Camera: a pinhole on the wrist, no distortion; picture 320 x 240 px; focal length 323.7 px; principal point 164.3 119.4 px. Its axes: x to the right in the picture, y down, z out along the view. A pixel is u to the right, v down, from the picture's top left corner.
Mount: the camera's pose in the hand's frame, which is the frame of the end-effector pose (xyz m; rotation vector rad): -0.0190 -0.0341 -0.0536 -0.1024 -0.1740 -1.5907
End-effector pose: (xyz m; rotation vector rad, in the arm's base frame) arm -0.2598 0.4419 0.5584 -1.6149 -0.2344 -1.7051
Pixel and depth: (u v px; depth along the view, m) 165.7 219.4 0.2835
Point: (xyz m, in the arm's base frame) -0.0689 0.5500 0.6473
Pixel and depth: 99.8 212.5 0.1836
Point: -0.1413 0.4830 0.5936
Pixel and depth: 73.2 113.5 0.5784
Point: 0.2551 0.5979 0.5199
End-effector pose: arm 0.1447 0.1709 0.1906 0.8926 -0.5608 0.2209
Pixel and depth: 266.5 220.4 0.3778
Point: 0.1195 -0.1575 0.3456
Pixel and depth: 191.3 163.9 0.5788
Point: -0.0289 -0.2345 0.4833
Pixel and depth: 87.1 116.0 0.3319
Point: -0.0213 0.0319 0.3688
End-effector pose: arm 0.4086 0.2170 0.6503 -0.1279 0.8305 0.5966
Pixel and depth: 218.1 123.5 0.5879
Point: 0.7586 0.3569 1.0428
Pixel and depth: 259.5 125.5 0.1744
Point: 0.5086 0.2033 0.7477
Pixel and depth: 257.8 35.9 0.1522
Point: 0.4682 0.1799 0.7612
